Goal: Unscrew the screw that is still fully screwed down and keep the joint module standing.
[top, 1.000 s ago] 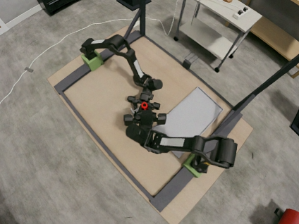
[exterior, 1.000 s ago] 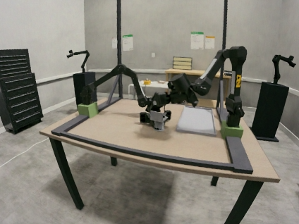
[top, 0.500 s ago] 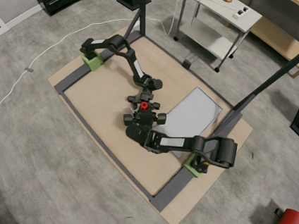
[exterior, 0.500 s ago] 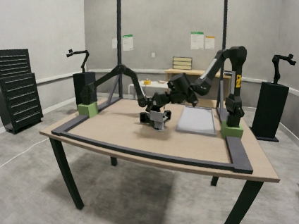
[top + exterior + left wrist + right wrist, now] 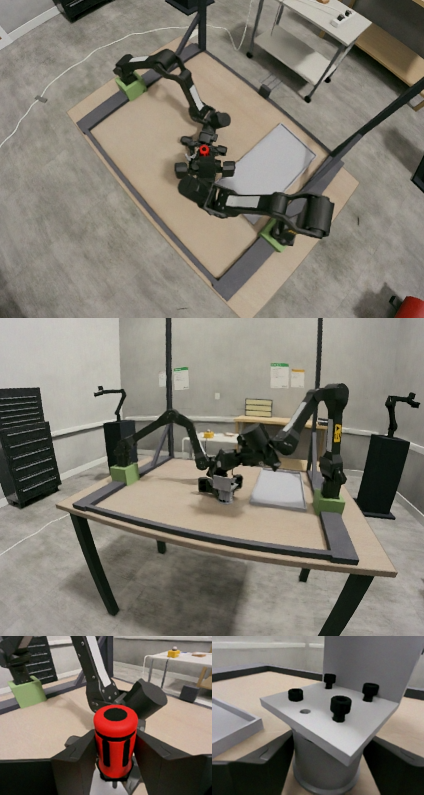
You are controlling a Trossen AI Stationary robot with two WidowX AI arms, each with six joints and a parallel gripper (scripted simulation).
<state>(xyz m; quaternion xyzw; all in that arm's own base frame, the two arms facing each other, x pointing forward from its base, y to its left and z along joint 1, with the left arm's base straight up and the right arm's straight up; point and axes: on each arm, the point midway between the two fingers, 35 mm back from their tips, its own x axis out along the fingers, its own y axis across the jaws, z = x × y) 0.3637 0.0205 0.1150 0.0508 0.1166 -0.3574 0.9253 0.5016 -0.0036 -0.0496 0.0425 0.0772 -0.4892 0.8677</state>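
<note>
Now: the light grey bracket 110 mm below my left hand and 40 mm to the right of it. The rest, counted from my left hand: black screw (110 mm below, 50 mm to the right, 20 mm behind); then grey joint module (150 mm below, 30 mm to the right, 10 mm behind); then red screwdriver (20 mm to the right, 20 mm below, 10 mm behind).
The grey joint module is 2 cm ahead of my right hand, 2 cm to the left of it and 1 cm below it. From my right hand the other things lie so: black screw: 3 cm above; red screwdriver: 1 cm ahead, 3 cm to the left, 12 cm above; light grey bracket: 2 cm ahead, 1 cm to the left, 4 cm above.
</note>
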